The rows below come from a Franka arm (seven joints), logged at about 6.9 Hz.
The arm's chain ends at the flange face. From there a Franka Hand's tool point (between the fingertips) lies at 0.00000 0.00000 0.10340 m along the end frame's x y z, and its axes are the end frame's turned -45 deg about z.
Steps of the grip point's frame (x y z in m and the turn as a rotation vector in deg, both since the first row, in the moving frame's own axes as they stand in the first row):
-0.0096, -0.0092, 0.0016, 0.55, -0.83, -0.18
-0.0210, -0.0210, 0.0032, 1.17, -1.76, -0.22
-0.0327, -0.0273, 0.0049, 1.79, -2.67, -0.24
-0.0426, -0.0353, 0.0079, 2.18, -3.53, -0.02
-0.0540, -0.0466, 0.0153, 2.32, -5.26, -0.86
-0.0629, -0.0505, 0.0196, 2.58, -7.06, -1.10
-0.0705, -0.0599, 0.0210, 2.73, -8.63, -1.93
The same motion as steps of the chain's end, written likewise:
-0.0115, -0.0001, 0.0016, -0.20, -0.98, -0.18
-0.0260, -0.0008, 0.0033, -0.42, -2.07, -0.22
-0.0367, 0.0027, 0.0051, -0.62, -3.15, -0.24
-0.0478, 0.0034, 0.0082, -0.95, -4.04, -0.02
-0.0615, 0.0014, 0.0158, -2.08, -5.36, -0.86
-0.0680, 0.0030, 0.0205, -3.17, -6.82, -1.10
-0.0779, -0.0002, 0.0223, -4.17, -8.03, -1.93

